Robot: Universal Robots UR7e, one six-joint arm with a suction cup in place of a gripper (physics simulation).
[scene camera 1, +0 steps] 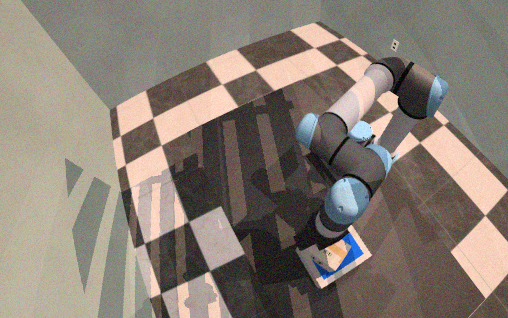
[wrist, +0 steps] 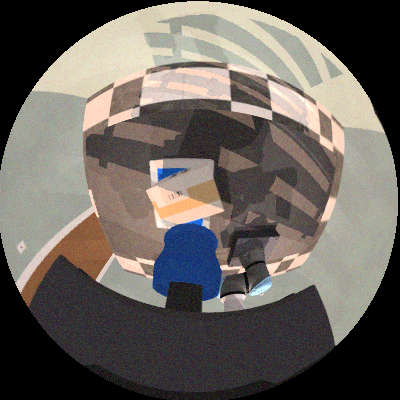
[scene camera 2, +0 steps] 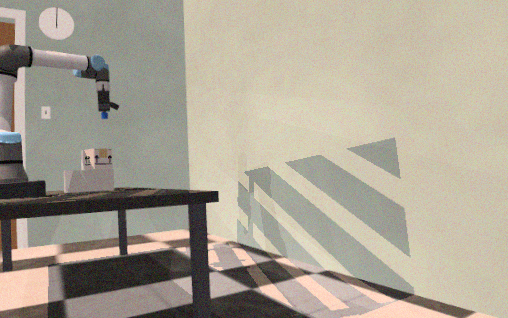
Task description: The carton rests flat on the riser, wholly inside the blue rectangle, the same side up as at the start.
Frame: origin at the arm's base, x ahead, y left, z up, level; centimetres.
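Seen in the pictures: hand at its tool point: point(wrist: 189, 244) point(scene camera 2: 104, 118); arm's base at its link origin: point(wrist: 251, 254) point(scene camera 2: 9, 184).
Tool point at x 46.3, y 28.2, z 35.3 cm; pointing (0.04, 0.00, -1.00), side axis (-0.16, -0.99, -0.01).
Note:
Pixels of each thing's top centre, then the offset from my tool point to it.
- carton at its top centre: point(wrist: 183, 200) point(scene camera 1: 327, 246) point(scene camera 2: 96, 149) dz -17.8, dx -4.4, dy +3.3 cm
- white riser at its top centre: point(wrist: 180, 198) point(scene camera 1: 335, 251) point(scene camera 2: 88, 170) dz -29.3, dx -8.6, dy +6.5 cm
The carton point(scene camera 1: 334, 257) point(scene camera 2: 98, 159) point(wrist: 185, 195), pale with an orange tape band, rests flat on the white riser point(scene camera 1: 322, 283) point(scene camera 2: 90, 181) point(wrist: 153, 172). Its side arrows point up in scene camera 2. It is turned at an angle to the blue rectangle point(scene camera 1: 353, 245) point(wrist: 167, 173) and covers much of it. Whether every lower edge lies inside the blue, I cannot tell. My suction gripper point(scene camera 2: 104, 115) point(wrist: 190, 235) is open, well above the carton and apart from it, with nothing on the cup. The cup is hidden behind the wrist in scene camera 1.
The riser stands on the dark table point(scene camera 2: 165, 197). The arm's base point(scene camera 2: 22, 188) stands on the same table, left of the riser in scene camera 2. The arm reaches over the table above the riser. Walls stand beyond the table.

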